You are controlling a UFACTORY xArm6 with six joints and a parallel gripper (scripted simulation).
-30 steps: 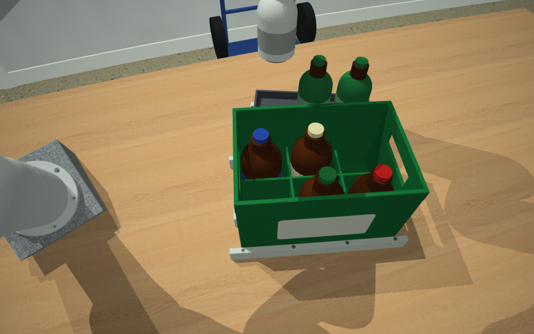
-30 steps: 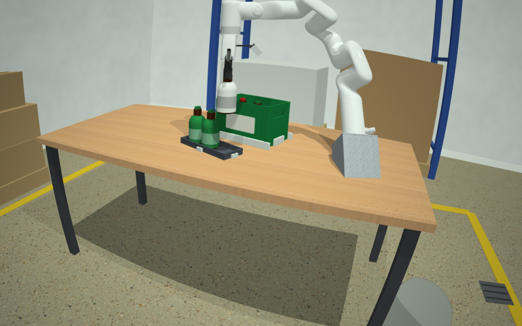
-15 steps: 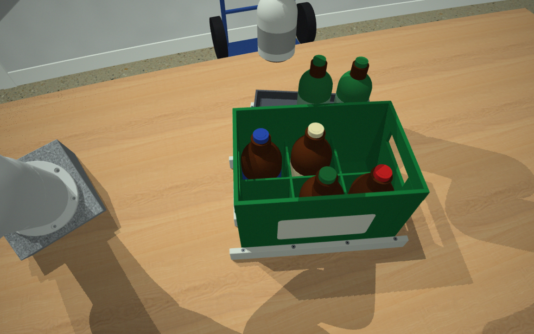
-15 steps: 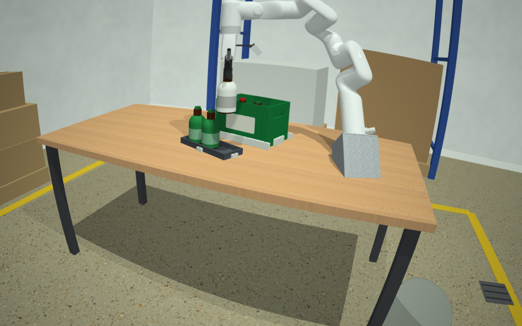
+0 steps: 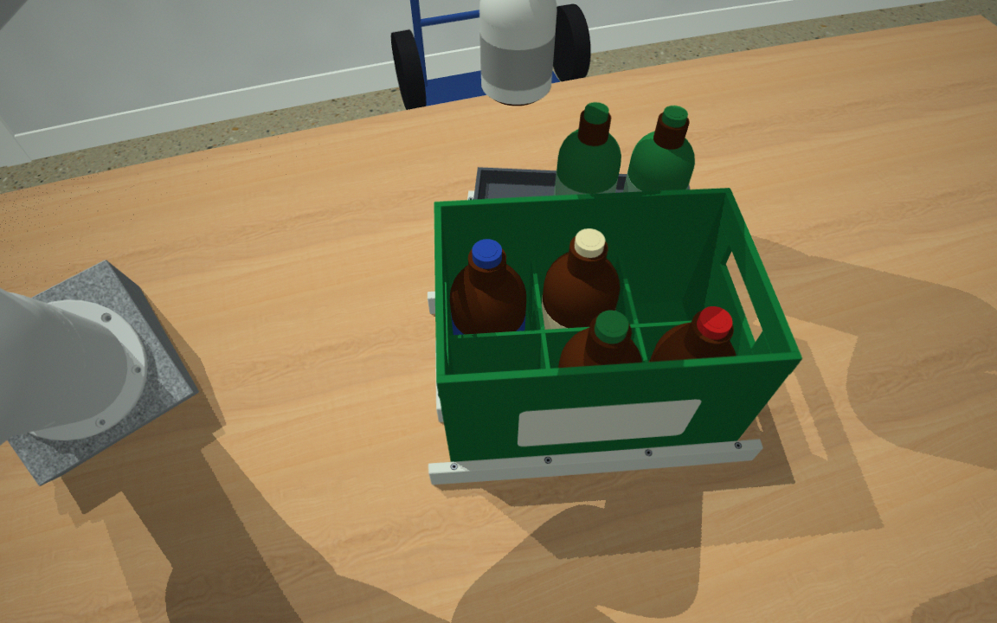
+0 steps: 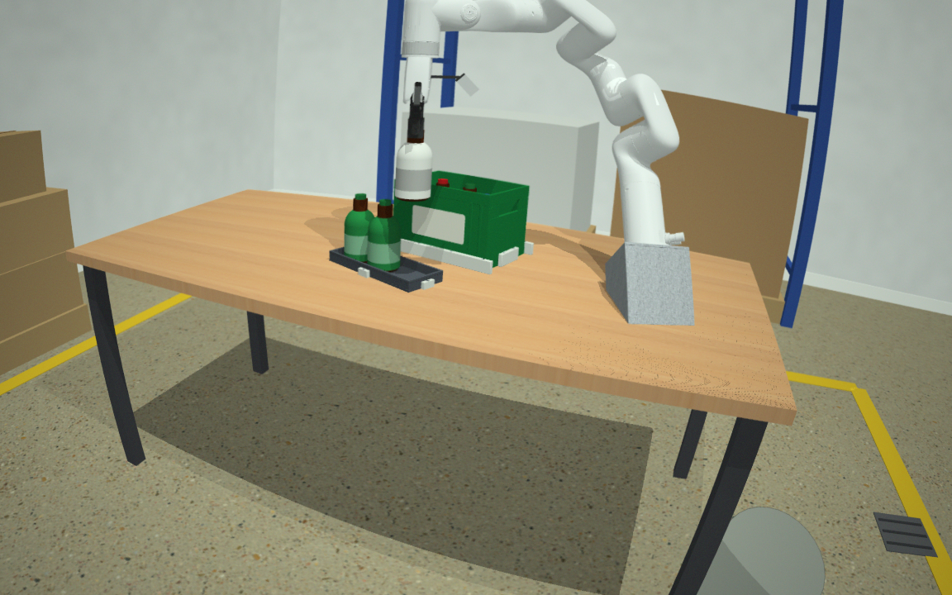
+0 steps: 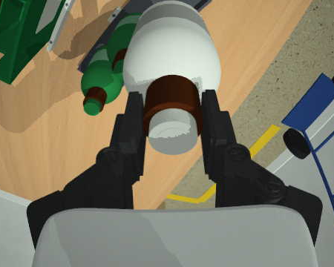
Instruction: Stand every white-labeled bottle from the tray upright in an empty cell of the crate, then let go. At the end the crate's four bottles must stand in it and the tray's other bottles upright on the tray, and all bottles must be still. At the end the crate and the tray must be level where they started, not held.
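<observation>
The white-labeled bottle lies 70 mm below my hand. Round my hand: green bottle (80 mm ahead, 30 mm to the right, 240 mm below); then brown bottle (70 mm behind, 200 mm to the right, 240 mm below); then dark tray (80 mm ahead, 20 mm to the right, 320 mm below).
</observation>
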